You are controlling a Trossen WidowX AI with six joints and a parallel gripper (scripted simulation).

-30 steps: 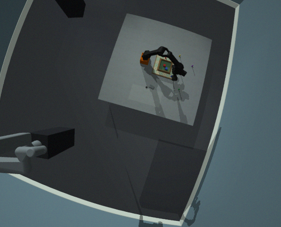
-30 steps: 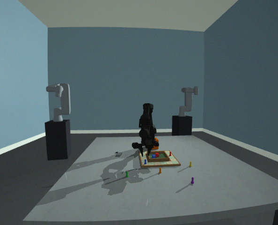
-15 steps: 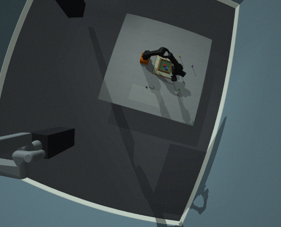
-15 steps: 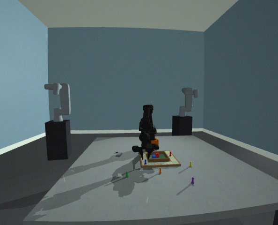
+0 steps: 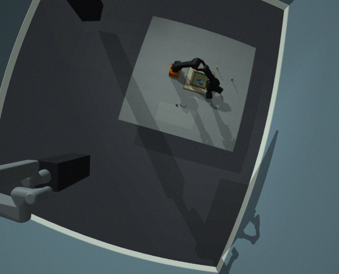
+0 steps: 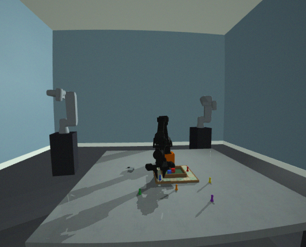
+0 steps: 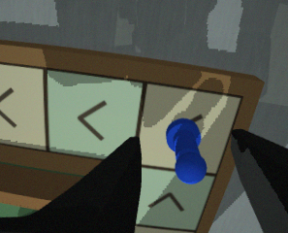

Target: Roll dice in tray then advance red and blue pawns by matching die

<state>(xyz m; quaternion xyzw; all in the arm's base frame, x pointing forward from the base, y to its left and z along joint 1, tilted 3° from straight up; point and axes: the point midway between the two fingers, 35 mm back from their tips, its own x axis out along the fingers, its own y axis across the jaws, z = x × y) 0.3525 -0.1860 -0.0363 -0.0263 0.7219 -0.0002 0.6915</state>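
Now: gripper tip 310 mm to the right of the yellow pawn, 110 mm short of it and 10 mm above it. Round my gripper tip: orange pawn 130 mm ahead, 60 mm to the left, 10 mm below; then blue die 90 mm to the left, 70 mm behind; then blue pawn right at my gripper tip.
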